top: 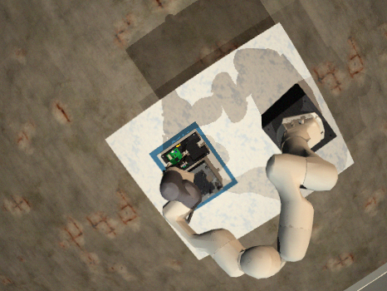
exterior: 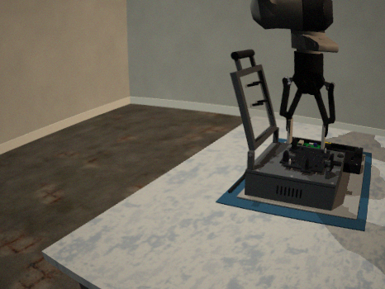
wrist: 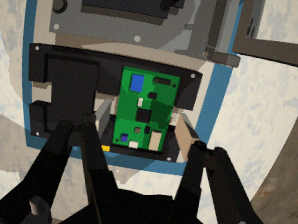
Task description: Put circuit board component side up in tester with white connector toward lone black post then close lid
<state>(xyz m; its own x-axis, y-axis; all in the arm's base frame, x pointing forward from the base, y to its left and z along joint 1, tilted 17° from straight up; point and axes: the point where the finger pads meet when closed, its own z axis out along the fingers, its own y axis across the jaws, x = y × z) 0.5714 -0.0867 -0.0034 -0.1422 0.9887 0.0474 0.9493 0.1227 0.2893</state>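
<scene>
Now: the green circuit board 4 cm below my hand. Also, from my hand: tester nest (6 cm behind, 17 cm to the left, 2 cm above); tester lid (6 cm ahead, 18 cm to the left, 13 cm above).
</scene>
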